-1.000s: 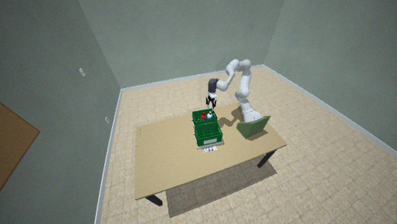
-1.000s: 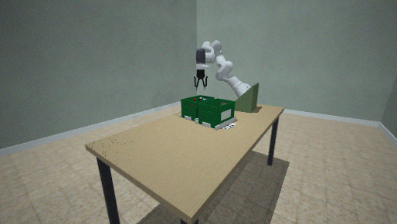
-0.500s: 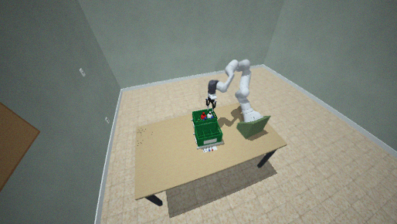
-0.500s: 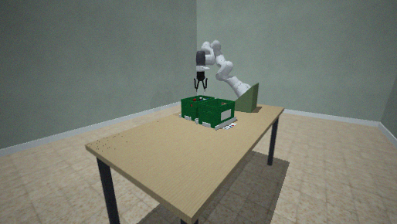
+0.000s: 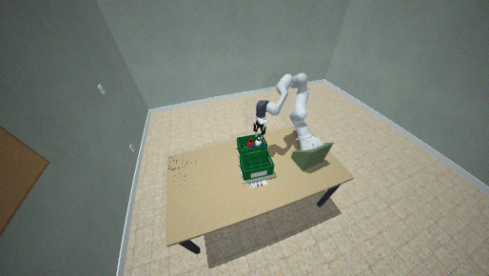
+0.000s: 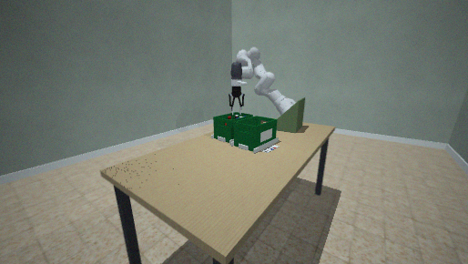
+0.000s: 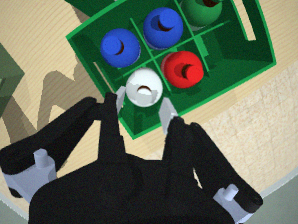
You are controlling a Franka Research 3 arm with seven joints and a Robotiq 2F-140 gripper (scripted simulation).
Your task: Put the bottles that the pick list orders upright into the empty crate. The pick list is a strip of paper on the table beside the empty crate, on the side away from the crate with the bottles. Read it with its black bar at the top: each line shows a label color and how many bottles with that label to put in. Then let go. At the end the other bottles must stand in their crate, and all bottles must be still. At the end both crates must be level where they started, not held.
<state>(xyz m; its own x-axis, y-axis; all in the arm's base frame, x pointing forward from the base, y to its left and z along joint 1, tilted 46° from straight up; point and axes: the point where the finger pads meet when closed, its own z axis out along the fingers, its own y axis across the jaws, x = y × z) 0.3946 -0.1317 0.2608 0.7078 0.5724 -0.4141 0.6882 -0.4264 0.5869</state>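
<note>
Right now the white-capped bottle is 11 cm below my hand. The rest, counted from my hand: blue-capped bottle (9 cm to the left, 11 cm below); red-labelled bottle (9 cm ahead, 11 cm below); green-capped bottle (18 cm ahead, 9 cm to the left, 11 cm below).
</note>
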